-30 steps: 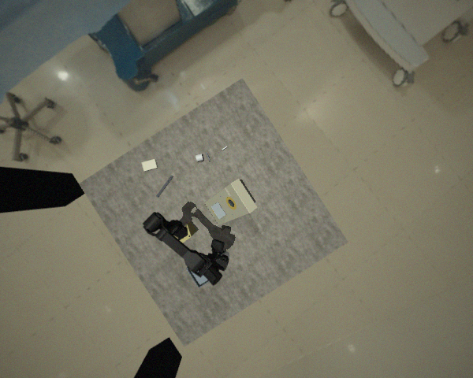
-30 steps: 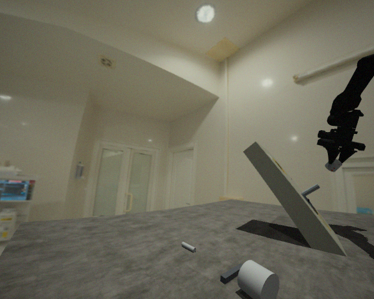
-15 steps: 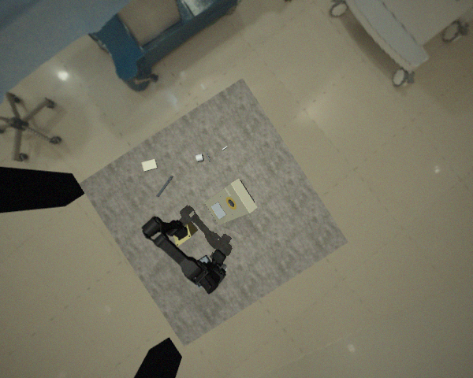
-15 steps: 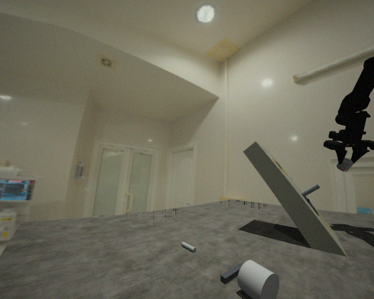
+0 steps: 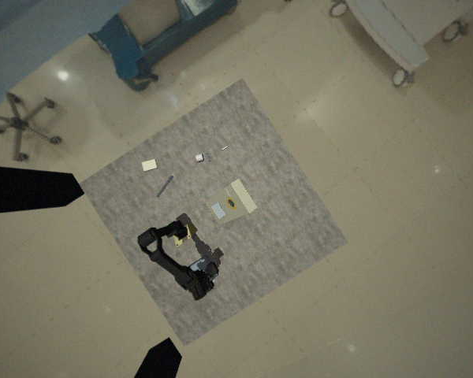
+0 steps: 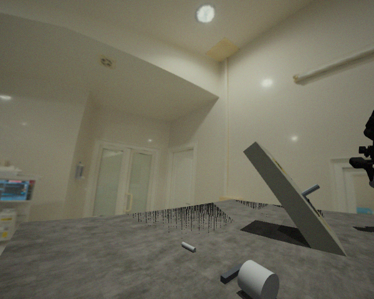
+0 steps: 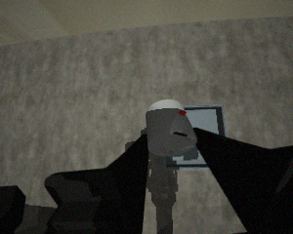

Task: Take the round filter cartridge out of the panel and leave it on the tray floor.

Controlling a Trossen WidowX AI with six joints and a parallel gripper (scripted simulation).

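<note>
My gripper tip is 80 mm past the blue-grey tray and 180 mm above it. From my gripper tip the other things lie so: round filter cartridge: right at my gripper tip; then white pin: 480 mm ahead, 610 mm to the left, 180 mm below; then service panel: 300 mm ahead, 290 mm to the left, 40 mm below.
</note>
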